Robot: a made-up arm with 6 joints.
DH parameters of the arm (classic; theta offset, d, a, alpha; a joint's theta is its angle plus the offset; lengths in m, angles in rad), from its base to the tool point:
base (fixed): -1.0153 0 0.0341 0
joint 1: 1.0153 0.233 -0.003 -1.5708
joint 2: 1.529 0 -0.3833 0
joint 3: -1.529 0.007 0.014 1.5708
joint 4: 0 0.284 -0.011 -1.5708
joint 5: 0 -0.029 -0.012 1.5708
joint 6: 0.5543 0 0.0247 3.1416
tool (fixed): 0.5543 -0.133 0 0
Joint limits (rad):
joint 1: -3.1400..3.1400
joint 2: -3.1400..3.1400
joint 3: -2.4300..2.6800
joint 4: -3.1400..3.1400
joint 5: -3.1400..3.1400
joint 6: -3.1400..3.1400
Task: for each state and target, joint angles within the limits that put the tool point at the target. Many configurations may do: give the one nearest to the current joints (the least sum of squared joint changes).
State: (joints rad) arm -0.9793 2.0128 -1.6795 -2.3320 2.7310 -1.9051
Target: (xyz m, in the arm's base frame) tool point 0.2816 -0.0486 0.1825
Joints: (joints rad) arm -0.1493 2.2256 -2.1548 -2.5120 2.7087 -1.9290
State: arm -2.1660 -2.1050 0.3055 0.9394 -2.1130 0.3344
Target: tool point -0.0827 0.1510 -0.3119
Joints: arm -1.4929 -2.7320 0.0146 1.0000 -2.3812 0.3596
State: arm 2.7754 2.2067 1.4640 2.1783 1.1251 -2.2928
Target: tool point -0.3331 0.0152 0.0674
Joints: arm 2.6095 1.2584 1.9426 1.9872 1.5568 -2.2070
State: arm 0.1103 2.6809 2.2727 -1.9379 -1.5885 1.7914
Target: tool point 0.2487 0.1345 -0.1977
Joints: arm 0.0455 2.0959 1.4409 -1.5144 -1.4442 1.8334
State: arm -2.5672 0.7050 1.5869 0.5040 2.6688 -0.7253
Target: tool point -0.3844 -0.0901 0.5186
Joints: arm -2.9141 0.7796 0.7642 0.3180 3.1400 -0.6994
